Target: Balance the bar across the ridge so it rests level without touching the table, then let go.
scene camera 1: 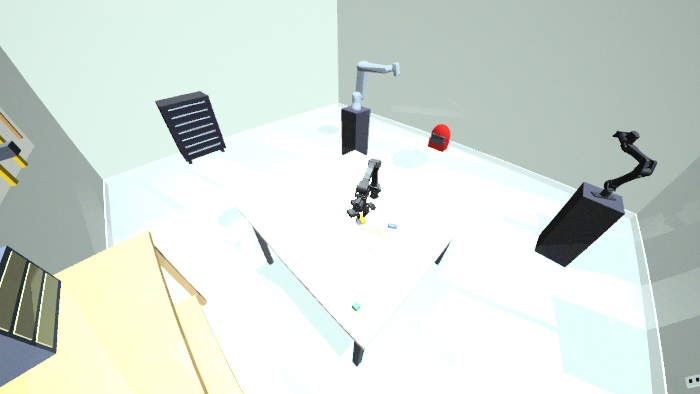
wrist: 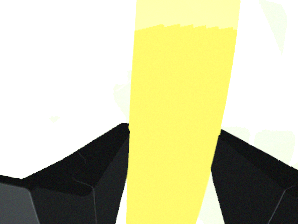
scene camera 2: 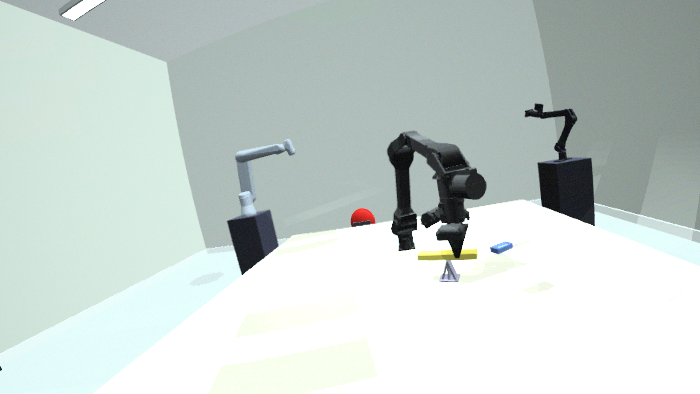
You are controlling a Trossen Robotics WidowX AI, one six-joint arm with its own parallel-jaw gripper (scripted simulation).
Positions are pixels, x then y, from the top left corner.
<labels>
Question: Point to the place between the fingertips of the gripper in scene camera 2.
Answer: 458,255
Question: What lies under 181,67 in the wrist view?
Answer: A yellow bar.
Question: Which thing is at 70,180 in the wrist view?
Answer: The gripper.
</labels>
